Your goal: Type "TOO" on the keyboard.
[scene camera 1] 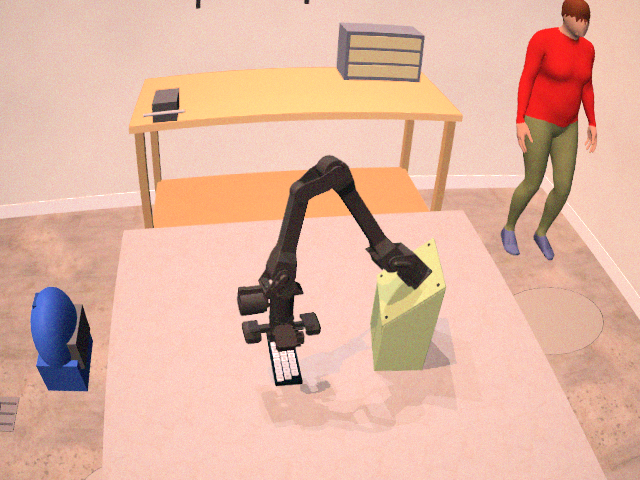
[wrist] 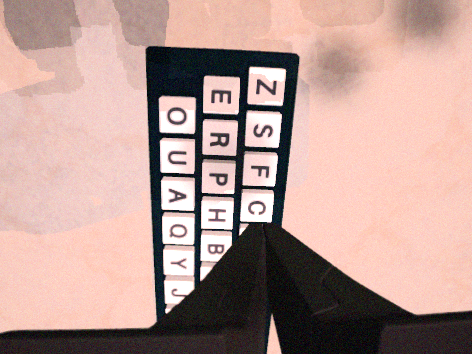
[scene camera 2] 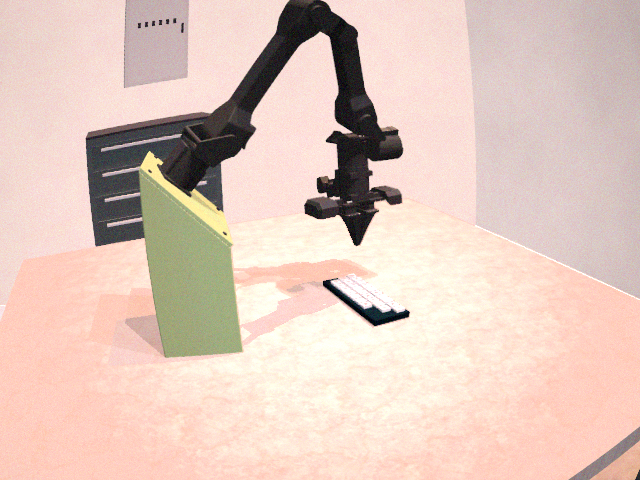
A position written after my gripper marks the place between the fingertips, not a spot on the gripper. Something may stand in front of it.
Note:
In view: my gripper (scene camera 2: 357, 245) and a key (wrist: 177, 114).
My gripper also shows in scene camera 1 (scene camera 1: 280, 349) and in the wrist view (wrist: 262, 236).

